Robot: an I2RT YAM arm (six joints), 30 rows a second.
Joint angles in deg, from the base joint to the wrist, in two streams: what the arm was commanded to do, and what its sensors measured. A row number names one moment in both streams.
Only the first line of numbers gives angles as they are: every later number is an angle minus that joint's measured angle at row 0.
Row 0, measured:
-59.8 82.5 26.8 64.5 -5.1 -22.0
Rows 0 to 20, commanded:
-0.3 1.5 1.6 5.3 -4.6 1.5
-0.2 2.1 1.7 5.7 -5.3 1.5
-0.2 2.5 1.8 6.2 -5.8 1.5
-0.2 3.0 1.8 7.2 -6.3 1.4
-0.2 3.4 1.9 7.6 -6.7 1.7
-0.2 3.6 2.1 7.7 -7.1 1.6
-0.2 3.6 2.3 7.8 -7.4 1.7
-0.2 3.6 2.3 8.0 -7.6 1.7
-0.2 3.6 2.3 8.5 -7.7 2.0
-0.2 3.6 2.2 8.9 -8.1 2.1
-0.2 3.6 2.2 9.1 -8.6 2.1
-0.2 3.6 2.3 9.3 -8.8 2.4
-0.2 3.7 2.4 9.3 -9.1 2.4
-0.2 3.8 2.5 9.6 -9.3 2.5
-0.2 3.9 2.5 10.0 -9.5 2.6
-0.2 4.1 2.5 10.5 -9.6 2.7
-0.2 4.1 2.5 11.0 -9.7 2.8
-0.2 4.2 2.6 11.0 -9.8 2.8
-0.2 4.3 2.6 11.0 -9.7 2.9
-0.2 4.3 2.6 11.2 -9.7 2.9
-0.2 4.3 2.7 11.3 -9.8 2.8
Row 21, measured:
-0.5 3.6 1.3 9.3 -8.5 2.3
